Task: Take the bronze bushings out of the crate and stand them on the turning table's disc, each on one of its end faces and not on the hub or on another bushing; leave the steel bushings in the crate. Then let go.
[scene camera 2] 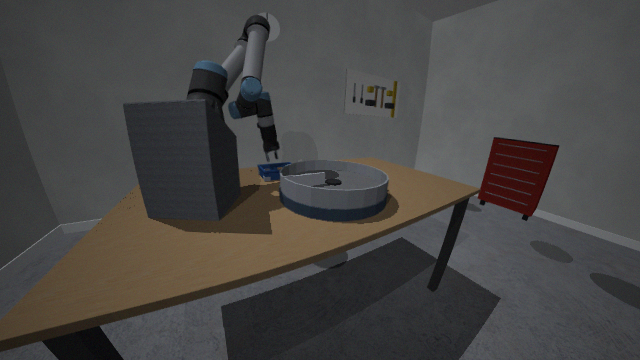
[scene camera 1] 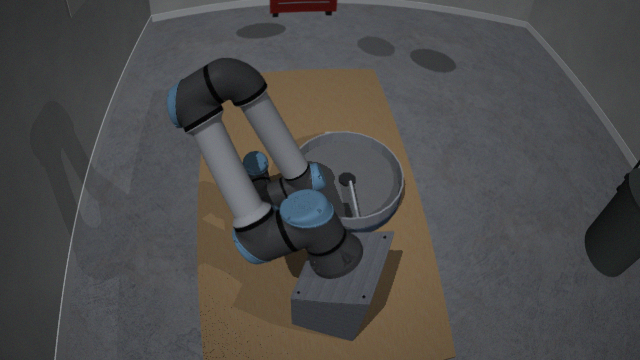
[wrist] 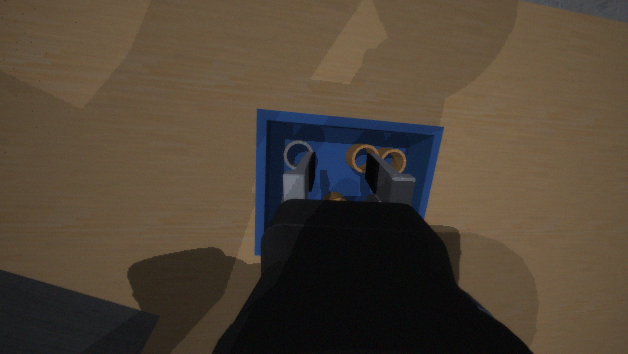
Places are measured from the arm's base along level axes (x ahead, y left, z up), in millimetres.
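Pixels of known places: gripper, fingertip midpoint: (scene camera 2: 272, 160) (wrist: 340, 165); arm's base, origin of the base link: (scene camera 2: 200, 124) (scene camera 1: 337, 257).
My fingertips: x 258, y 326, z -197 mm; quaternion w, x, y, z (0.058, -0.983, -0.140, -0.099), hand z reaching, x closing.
Observation:
Ahead of a thing's pixels: the offset from my fingertips to its middle. "spot": to the spot under its first point.
In the wrist view, my open, empty gripper (wrist: 341, 170) (scene camera 2: 272, 158) is above the blue crate {26 mm ahead, 27 mm right, 54 mm down} (wrist: 260, 190) (scene camera 2: 275, 175). A bronze bushing {41 mm ahead, 10 mm left, 62 mm down} (wrist: 351, 159) stands in the crate, partly behind the right finger. A smaller-looking bronze bushing {75 mm ahead, 15 mm left, 62 mm down} (wrist: 403, 161) is close to its right. Another bronze piece {30 mm ahead, 57 mm right, 62 mm down} (wrist: 334, 196) shows partly above the gripper body. A steel bushing {32 mm back, 6 mm right, 62 mm down} (wrist: 285, 156) stands at the crate's upper left, and a grey piece {86 mm ahead, 45 mm right, 62 mm down} (wrist: 373, 198) shows at the gripper body's edge. The gripper body hides the crate's lower part. The turning table's disc {211 mm ahead, 350 mm right, 27 mm down} (scene camera 1: 372, 160) (scene camera 2: 357, 180) has a dark hub {211 mm ahead, 350 mm right, 22 mm down} (scene camera 1: 347, 178) (scene camera 2: 333, 182); the arm hides part of it.
A raised wall (scene camera 1: 400, 172) (scene camera 2: 334, 199) surrounds the disc. A thin upright divider {spot: 82 mm ahead, 377 mm right, 22 mm up} (scene camera 1: 354, 200) (scene camera 2: 310, 177) runs from near the hub to that wall. The arm's grey pedestal (scene camera 1: 330, 312) (scene camera 2: 175, 165) stands beside the turning table. A red cabinet (scene camera 2: 520, 175) stands beyond the table.

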